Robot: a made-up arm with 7 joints. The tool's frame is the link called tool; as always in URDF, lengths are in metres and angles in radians. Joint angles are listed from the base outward.
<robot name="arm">
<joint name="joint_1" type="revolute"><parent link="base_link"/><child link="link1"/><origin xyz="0.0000 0.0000 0.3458" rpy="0.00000 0.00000 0.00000"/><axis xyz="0 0 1"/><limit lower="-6.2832" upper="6.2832"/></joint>
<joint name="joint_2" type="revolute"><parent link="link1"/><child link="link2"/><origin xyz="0.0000 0.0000 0.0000" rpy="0.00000 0.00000 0.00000"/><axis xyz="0 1 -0.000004"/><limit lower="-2.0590" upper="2.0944"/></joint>
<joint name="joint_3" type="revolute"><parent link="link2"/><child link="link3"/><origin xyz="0.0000 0.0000 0.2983" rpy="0.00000 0.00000 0.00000"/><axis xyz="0 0 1"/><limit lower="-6.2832" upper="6.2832"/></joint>
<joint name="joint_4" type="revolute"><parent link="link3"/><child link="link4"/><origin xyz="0.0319 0.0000 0.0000" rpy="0.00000 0.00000 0.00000"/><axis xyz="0 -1 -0.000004"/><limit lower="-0.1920" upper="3.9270"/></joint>
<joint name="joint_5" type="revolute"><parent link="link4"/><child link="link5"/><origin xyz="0.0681 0.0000 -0.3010" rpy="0.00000 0.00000 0.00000"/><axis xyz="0 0.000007 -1"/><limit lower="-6.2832" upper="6.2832"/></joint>
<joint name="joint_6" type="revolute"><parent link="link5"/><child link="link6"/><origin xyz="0.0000 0.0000 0.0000" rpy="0.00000 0.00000 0.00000"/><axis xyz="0 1 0.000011"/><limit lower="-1.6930" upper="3.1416"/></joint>
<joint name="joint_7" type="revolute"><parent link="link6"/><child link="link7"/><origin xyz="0.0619 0.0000 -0.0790" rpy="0.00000 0.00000 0.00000"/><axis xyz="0 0.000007 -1"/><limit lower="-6.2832" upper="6.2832"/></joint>
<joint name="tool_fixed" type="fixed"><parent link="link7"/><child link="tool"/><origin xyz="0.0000 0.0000 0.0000" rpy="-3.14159 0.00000 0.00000"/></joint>
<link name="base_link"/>
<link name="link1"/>
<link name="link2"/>
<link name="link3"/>
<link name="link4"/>
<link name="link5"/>
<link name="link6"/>
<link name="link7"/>
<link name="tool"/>
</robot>
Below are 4 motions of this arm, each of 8 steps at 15 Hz.
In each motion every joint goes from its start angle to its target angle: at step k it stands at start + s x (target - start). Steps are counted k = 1, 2, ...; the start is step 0. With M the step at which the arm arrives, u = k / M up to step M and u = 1 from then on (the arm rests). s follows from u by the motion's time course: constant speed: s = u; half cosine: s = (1 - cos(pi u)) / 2; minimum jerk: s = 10 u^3 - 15 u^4 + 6 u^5.
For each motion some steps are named. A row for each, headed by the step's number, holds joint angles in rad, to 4 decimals.
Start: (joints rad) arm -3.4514 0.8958 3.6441 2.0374 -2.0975 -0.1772 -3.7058
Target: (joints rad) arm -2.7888 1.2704 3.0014 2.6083 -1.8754 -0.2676 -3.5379
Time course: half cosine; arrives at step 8
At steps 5, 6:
5: -2.9933 1.1548 3.1998 2.4321 -1.9440 -0.2397 -3.5897
6: -2.8858 1.2155 3.0955 2.5247 -1.9079 -0.2544 -3.5625

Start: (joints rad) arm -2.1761 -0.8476 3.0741 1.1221 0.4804 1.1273 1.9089
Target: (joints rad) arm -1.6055 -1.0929 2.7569 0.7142 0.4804 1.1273 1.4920
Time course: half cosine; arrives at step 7
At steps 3, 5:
3: -1.9543 -0.9430 2.9508 0.9635 0.4804 1.1273 1.7468
5: -1.7129 -1.0467 2.8166 0.7910 0.4804 1.1273 1.5705

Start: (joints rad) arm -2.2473 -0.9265 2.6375 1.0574 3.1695 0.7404 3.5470
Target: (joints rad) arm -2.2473 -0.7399 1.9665 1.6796 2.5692 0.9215 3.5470
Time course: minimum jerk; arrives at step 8
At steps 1, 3, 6, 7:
1: -2.2473 -0.9235 2.6267 1.0674 3.1599 0.7433 3.5470
3: -2.2473 -0.8751 2.4528 1.2286 3.0043 0.7902 3.5470
6: -2.2473 -0.7592 2.0360 1.6152 2.6313 0.9028 3.5470
7: -2.2473 -0.7429 1.9773 1.6696 2.5788 0.9186 3.5470

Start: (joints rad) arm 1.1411 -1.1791 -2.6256 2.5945 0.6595 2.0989 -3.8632
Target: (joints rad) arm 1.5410 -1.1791 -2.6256 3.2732 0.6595 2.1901 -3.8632
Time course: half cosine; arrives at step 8
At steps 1, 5, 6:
1: 1.1563 -1.1791 -2.6256 2.6203 0.6595 2.1024 -3.8632
5: 1.4176 -1.1791 -2.6256 3.0637 0.6595 2.1620 -3.8632
6: 1.4824 -1.1791 -2.6256 3.1738 0.6595 2.1767 -3.8632

